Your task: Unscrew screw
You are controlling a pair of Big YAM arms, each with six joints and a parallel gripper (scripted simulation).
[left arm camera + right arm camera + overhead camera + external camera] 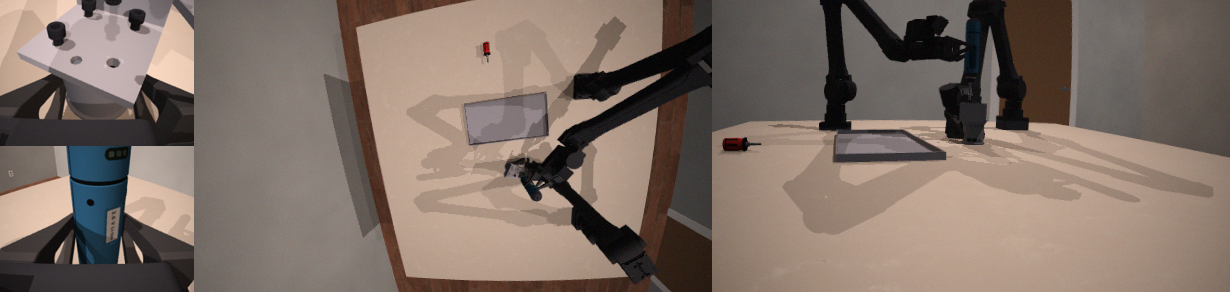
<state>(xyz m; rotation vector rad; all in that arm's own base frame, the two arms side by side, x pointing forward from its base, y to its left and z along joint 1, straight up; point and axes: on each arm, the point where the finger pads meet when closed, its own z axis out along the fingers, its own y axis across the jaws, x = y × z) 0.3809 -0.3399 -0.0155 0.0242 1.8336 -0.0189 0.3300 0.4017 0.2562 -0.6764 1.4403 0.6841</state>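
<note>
My left hand is 10 mm below the grey joint module. Also, from my left hand: grey bracket (50 mm above); then screwdriver bit (110 mm above, 30 mm behind); then shallow grey tray (260 mm to the right, 20 mm below, 10 mm ahead).
</note>
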